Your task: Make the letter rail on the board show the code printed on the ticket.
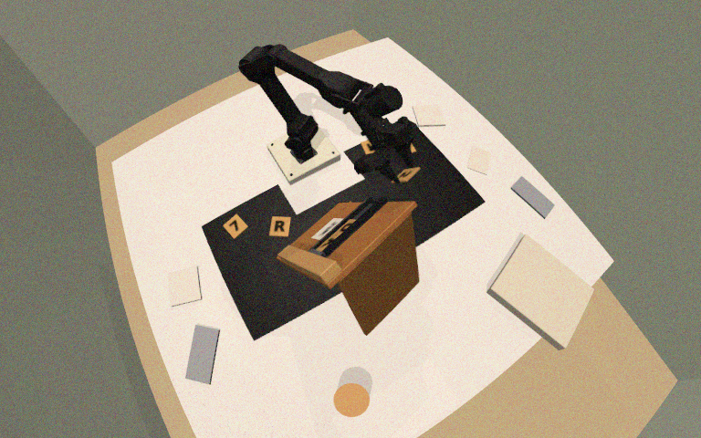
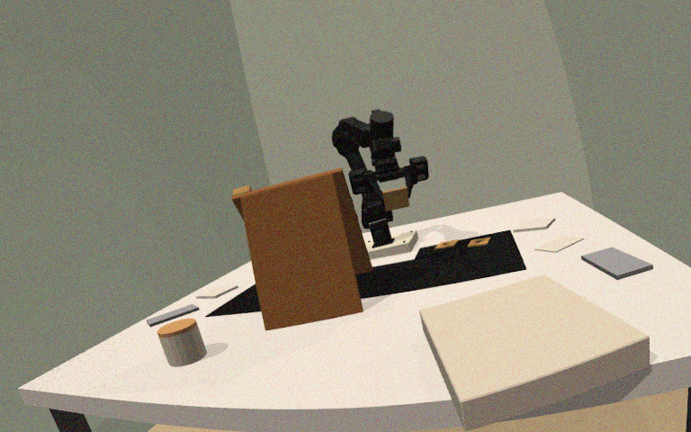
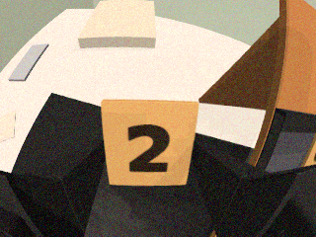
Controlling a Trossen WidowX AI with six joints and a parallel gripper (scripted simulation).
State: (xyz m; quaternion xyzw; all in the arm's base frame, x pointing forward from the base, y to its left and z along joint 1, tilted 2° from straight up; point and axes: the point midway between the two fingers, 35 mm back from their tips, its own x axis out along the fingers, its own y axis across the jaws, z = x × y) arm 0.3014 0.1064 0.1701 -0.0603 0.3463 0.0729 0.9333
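Now: the k tile 30 mm ahead of my gripper tip and 250 mm to the right of it. The rest, counted from my gripper tip: letter tile right at my gripper tip; black mat 120 mm behind, 120 mm to the right, 180 mm below; white ticket 30 mm behind, 210 mm to the right, 80 mm below.
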